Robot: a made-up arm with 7 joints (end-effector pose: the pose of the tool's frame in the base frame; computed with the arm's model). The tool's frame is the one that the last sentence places. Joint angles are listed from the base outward.
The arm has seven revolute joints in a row. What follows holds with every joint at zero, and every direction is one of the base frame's.
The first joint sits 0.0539 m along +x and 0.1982 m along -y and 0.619 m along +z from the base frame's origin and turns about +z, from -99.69 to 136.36 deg.
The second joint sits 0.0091 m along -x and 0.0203 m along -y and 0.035 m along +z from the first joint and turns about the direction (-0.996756, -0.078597, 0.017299), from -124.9 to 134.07 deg.
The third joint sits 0.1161 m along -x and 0.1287 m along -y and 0.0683 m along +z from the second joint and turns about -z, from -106 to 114.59 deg.
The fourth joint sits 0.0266 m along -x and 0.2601 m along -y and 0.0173 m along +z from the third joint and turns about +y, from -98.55 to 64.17 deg.
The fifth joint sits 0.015 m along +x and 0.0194 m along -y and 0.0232 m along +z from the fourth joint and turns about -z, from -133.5 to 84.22 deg.
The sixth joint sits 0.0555 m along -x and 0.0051 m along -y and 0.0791 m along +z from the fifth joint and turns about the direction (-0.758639, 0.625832, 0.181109), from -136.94 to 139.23 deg.
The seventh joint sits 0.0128 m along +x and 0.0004 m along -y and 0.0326 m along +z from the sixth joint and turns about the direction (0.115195, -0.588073, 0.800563), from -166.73 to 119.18 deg.
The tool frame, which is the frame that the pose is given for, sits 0.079 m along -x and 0.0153 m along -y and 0.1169 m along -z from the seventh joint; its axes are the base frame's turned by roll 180, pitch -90 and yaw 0 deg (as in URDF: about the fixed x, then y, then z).
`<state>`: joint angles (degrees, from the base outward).
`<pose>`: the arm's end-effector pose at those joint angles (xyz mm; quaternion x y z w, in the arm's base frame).
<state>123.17 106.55 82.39 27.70 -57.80 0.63 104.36</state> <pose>197.6 -555.4 764.0 0.5707 -0.6805 -0.0940 0.4498</pose>
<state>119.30 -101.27 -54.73 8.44 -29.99 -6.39 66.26</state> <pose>44.5 -107.9 331.9 0.1903 0.5005 0.3061 0.7871</pose>
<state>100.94 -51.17 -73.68 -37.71 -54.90 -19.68 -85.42</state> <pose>376.6 -10.2 371.9 -0.2266 -0.4222 -0.0337 0.8771</pose>
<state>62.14 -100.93 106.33 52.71 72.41 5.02 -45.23</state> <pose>65.2 -484.2 535.1 0.2457 0.2179 -0.6872 0.6479</pose>
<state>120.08 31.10 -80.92 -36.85 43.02 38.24 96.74</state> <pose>109.7 21.9 827.8 0.4246 -0.4398 0.3882 0.6896</pose>
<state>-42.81 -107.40 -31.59 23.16 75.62 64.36 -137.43</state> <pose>25.6 -207.6 418.8 0.7720 0.0188 -0.5556 0.3081</pose>
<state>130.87 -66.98 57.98 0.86 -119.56 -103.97 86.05</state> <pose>528.7 -225.7 568.1 -0.3631 0.8007 0.0557 0.4733</pose>
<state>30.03 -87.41 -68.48 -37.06 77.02 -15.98 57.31</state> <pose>202.0 -244.1 394.0 -0.1254 0.7330 -0.4973 0.4469</pose>
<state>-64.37 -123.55 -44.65 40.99 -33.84 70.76 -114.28</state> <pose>40.6 -150.4 193.6 0.6325 -0.4599 0.5073 0.3620</pose>
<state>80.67 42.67 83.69 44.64 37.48 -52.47 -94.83</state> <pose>47.1 -457.2 931.2 0.5430 -0.8040 0.1732 0.1695</pose>
